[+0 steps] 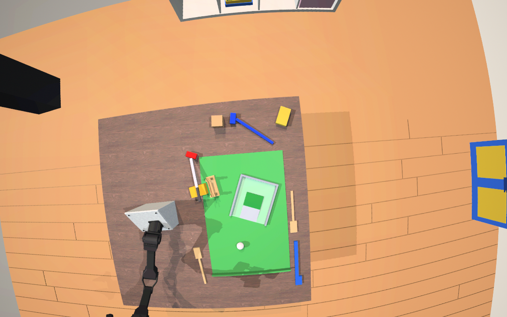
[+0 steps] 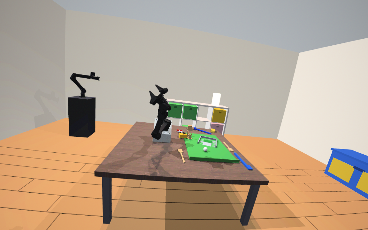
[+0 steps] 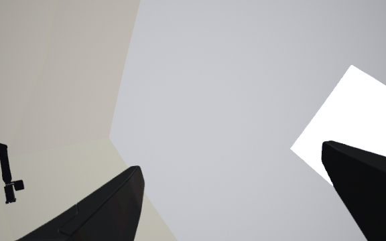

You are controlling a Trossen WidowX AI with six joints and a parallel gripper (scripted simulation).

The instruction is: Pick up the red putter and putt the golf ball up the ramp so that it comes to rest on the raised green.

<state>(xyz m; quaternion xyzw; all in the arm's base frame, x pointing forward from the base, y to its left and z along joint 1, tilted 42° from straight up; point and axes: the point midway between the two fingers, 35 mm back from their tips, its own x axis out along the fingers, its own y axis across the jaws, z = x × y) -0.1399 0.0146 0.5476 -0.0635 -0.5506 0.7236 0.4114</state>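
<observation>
Now: gripper tip 58 cm to the right of the red putter, 55 cm above it and 40 cm short of it. Also, from my gripper tip: white golf ball: 59 cm ahead, 56 cm below, 12 cm to the left; then yellow block: 56 cm below, 48 cm to the left, 40 cm ahead; then wooden piece: 55 cm below, 49 cm to the left, 48 cm ahead.
</observation>
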